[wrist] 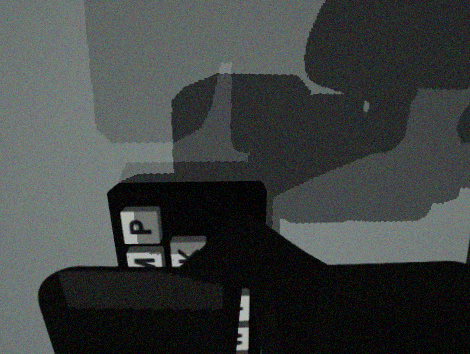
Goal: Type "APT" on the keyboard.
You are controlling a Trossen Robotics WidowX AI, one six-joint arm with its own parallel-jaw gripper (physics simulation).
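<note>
The black keyboard shows in the wrist view below the middle, its letters turned sideways. The P key is at its left upper corner. Below it the M key and the K key are partly covered by the gripper. My gripper is shut and empty, its dark tips over the keyboard to the right of the K key. A slit between the finger bodies shows part of a W key and part of another key above it. The A and T keys cannot be made out. Whether the tips touch a key cannot be told.
The keyboard lies on a grey table top. Broad dark shadows of the arm and gripper fall across the table behind the keyboard and to its right. The black finger bodies hide much of the lower part of the view. A dark edge shows at the far right.
</note>
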